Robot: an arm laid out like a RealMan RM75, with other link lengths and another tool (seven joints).
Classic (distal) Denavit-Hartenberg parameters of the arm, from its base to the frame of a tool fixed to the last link. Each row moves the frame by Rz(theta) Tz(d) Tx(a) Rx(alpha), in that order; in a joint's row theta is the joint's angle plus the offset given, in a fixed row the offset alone. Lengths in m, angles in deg.
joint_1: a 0; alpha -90; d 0.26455; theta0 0
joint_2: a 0; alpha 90; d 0; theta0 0
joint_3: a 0; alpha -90; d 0.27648; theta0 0
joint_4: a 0; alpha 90; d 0; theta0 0
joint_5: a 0; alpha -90; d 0.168; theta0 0
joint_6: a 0; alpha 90; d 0; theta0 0
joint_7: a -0.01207; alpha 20.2; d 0.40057; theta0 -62
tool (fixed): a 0; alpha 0; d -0.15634; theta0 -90
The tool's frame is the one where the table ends.
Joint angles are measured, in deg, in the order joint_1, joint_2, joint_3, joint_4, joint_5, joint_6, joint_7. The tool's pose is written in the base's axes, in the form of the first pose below.
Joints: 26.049 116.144 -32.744 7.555 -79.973 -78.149 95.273
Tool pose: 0.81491 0.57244 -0.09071 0.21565; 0.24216 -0.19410 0.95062 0.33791; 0.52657 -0.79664 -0.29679 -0.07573; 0 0 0 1
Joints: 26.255 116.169 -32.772 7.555 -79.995 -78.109 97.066
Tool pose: 0.83040 0.55020 -0.08785 0.21374; 0.23965 -0.21036 0.94780 0.33906; 0.50300 -0.80810 -0.30653 -0.07463; 0 0 0 1
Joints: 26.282 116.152 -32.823 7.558 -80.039 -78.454 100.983
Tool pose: 0.86388 0.49700 -0.08184 0.21106; 0.22975 -0.24421 0.94211 0.33977; 0.44825 -0.83268 -0.32515 -0.07073; 0 0 0 1
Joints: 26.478 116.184 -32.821 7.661 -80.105 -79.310 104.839
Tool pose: 0.89427 0.43880 -0.08793 0.20551; 0.22532 -0.27171 0.93563 0.34024; 0.38666 -0.85652 -0.34185 -0.06602; 0 0 0 1
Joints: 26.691 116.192 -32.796 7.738 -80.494 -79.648 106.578
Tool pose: 0.90486 0.41507 -0.09459 0.20218; 0.22880 -0.28678 0.93027 0.33991; 0.35900 -0.86341 -0.35446 -0.06509; 0 0 0 1
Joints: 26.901 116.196 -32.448 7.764 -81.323 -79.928 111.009
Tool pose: 0.93039 0.35376 -0.09609 0.19835; 0.21951 -0.32769 0.91893 0.34052; 0.29359 -0.87605 -0.38253 -0.06220; 0 0 0 1
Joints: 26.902 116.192 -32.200 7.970 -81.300 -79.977 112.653
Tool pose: 0.94150 0.32433 -0.09160 0.19798; 0.20697 -0.34192 0.91666 0.34159; 0.26598 -0.88199 -0.38904 -0.06018; 0 0 0 1
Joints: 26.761 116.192 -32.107 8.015 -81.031 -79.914 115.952
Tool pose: 0.95940 0.27044 -0.08013 0.19903; 0.18015 -0.36892 0.91183 0.34363; 0.21703 -0.88925 -0.40266 -0.05642; 0 0 0 1
